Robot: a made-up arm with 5 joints. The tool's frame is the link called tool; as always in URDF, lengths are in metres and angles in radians.
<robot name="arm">
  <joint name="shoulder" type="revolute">
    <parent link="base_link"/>
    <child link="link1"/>
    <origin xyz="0.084 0 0.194" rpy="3.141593 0 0"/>
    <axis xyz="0 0 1"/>
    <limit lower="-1.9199" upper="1.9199" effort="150" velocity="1.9"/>
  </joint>
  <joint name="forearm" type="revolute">
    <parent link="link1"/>
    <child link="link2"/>
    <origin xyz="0.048 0.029 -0.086" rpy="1.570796 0 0"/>
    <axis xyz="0 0 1"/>
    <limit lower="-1.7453" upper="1.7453" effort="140" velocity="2.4"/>
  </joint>
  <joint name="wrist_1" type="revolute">
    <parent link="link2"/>
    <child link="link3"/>
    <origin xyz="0.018 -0.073 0" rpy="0 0 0"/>
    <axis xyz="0 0 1"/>
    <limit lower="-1.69" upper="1.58" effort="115" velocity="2.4"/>
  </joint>
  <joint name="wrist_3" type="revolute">
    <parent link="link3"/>
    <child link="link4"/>
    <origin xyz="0.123 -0.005 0" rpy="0 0 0"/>
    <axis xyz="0 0 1"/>
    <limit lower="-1.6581" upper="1.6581" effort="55" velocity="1"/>
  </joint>
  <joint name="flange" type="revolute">
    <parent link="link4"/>
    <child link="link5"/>
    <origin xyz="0.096 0 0.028" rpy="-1.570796 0 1.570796"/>
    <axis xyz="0 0 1"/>
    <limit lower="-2.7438" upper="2.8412" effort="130" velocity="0.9"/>
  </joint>
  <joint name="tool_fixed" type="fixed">
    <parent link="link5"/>
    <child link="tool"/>
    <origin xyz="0 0 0" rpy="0 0 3.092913"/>
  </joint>
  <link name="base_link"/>
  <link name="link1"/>
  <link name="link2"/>
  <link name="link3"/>
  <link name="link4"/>
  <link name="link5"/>
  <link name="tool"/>
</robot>
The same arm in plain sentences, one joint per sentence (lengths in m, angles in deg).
The arm has five revolute joints in a row. What follows holds with every joint at zero, and every direction is one of the base frame's.
The first joint is mounted 0.084 m along +x and 0.194 m along +z from the base frame's origin and rotates about -z, from -110 to 110 deg.
The second joint is mounted 0.048 m along +x and 0.029 m along -y and 0.086 m along +z from the first joint and rotates about +y, from -100 to 100 deg.
The third joint is mounted 0.018 m along +x and 0.073 m along +z from the second joint and rotates about +y, from -96.83 to 90.53 deg.
The fourth joint is mounted 0.123 m along +x and 0.005 m along +z from the third joint and rotates about +y, from -95 to 95 deg.
The fifth joint is mounted 0.096 m along +x and 0.028 m along +y from the fourth joint and rotates about -x, from -157.21 to 162.79 deg.
The tool frame, which is the frame that the pose is given for, is mounted at the same point as the fifth joint; its axes are the base frame's turned by roll 90, pitch -87.21 and yaw -90 deg (as in URDF: about the fixed x, then y, then z).

